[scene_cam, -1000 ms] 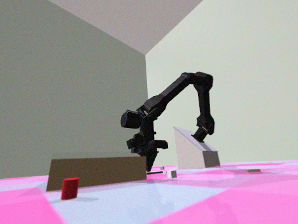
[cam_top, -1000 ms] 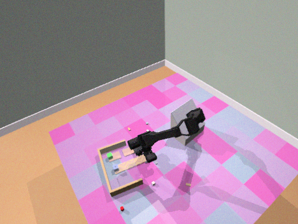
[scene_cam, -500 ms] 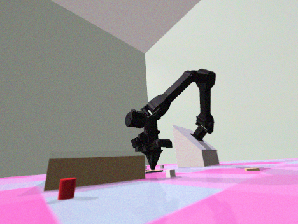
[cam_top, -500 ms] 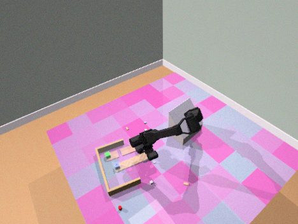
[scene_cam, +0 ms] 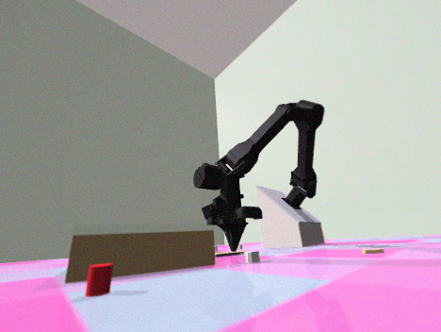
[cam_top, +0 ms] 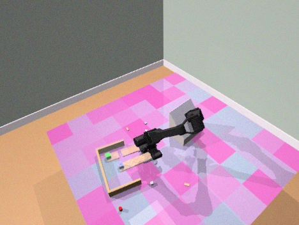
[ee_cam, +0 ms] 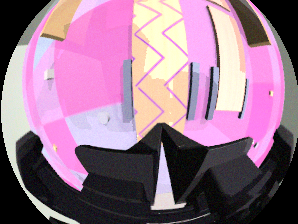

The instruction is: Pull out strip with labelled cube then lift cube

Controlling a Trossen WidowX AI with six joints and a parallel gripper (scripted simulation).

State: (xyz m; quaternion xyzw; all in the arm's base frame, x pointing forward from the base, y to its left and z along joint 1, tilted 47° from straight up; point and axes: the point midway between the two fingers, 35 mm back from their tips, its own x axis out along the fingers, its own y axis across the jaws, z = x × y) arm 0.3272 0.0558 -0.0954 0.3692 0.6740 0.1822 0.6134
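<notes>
My gripper tip is now 20 cm short of the labelled cube, 6 cm to the left of it and 2 cm below it.
</notes>
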